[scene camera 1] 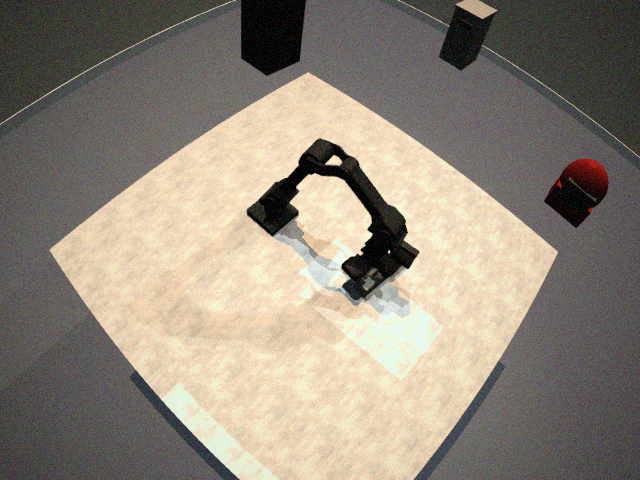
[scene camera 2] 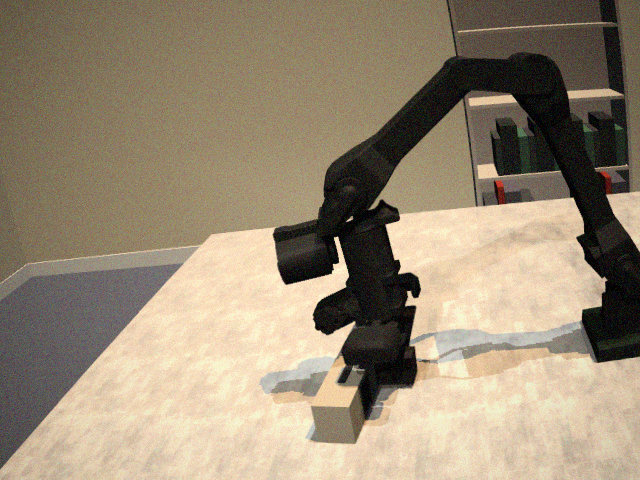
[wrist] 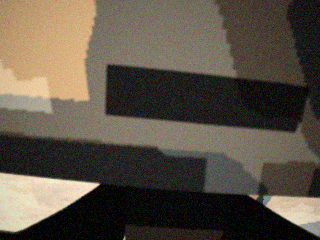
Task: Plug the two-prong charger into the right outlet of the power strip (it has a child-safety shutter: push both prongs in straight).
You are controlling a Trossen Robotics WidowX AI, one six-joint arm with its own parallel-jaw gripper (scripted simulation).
Labels:
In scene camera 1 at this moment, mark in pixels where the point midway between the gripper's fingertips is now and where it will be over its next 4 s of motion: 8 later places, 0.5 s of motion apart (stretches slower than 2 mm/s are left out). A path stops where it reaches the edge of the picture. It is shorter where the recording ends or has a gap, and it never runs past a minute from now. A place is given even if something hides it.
My gripper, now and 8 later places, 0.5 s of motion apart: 363,266; 363,265; 362,265; 362,264; 359,261; 356,257; 352,253; 354,250; 363,246

